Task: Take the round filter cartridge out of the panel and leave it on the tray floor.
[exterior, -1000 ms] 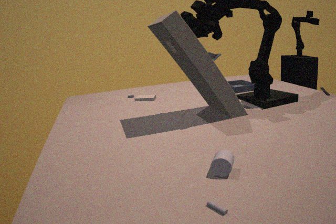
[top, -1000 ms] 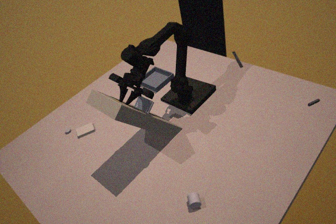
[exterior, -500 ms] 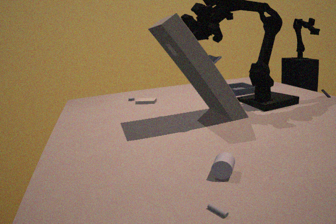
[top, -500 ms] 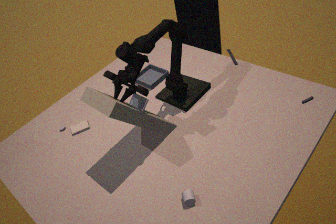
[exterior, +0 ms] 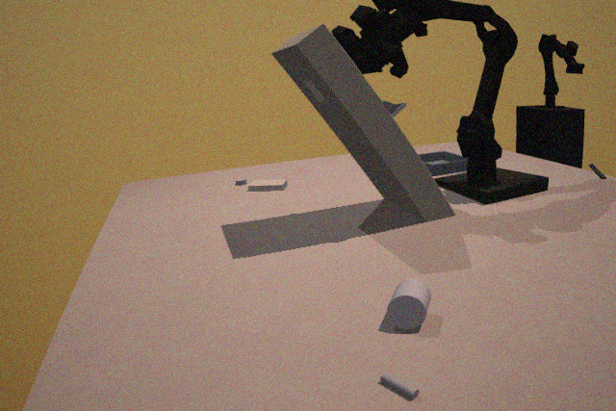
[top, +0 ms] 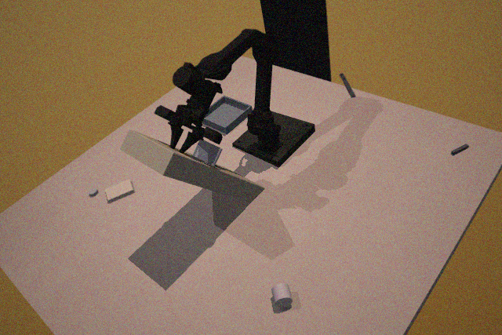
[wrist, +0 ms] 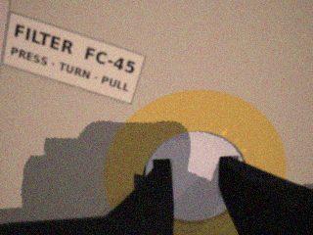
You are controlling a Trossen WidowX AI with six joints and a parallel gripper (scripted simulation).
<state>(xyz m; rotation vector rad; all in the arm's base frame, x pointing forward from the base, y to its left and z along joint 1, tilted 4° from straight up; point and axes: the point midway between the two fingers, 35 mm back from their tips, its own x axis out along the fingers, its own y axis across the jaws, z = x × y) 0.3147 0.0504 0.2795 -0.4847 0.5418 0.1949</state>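
Now: gripper tip 1 cm short of the white round filter cartridge and 1 cm above it. Also, from my gripper tip: pale block: 32 cm to the right, 27 cm below, 11 cm ahead; then small blue-grey plate: 10 cm below, 10 cm behind, 1 cm to the right; then tiny cylinder: 40 cm to the right, 27 cm below, 17 cm ahead.
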